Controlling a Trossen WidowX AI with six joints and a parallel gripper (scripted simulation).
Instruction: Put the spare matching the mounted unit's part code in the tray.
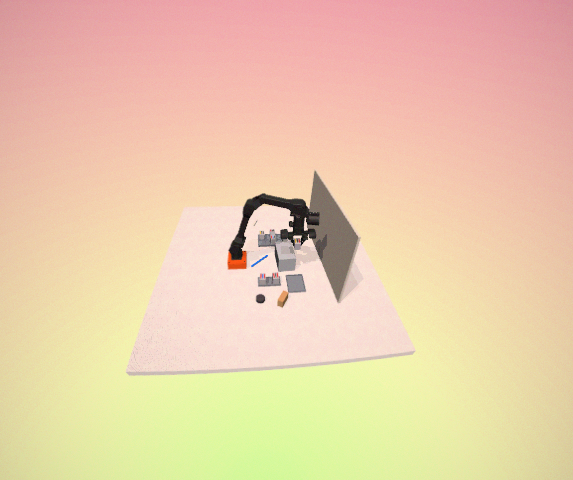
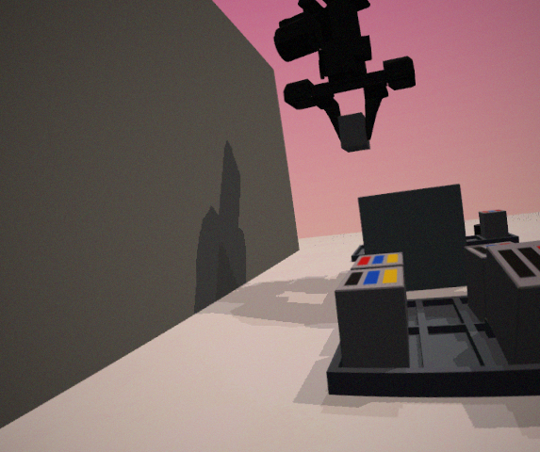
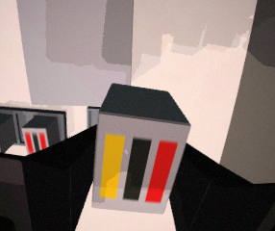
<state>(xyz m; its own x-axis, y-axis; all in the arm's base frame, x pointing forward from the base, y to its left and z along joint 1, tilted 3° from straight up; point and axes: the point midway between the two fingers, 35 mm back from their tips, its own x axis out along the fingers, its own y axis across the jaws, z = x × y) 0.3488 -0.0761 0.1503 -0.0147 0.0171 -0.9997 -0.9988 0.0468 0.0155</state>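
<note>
Now: gripper tip 10 mm past the flat tray, 120 mm to the left of it and 180 mm above it. The rest, counted from my gripper tip: tall grey wall panel (180 mm ahead, 80 mm to the left, 40 mm above); then small rack (160 mm behind, 100 mm to the right, 170 mm below); then mounted unit (60 mm behind, 70 mm to the left, 130 mm below).
</note>
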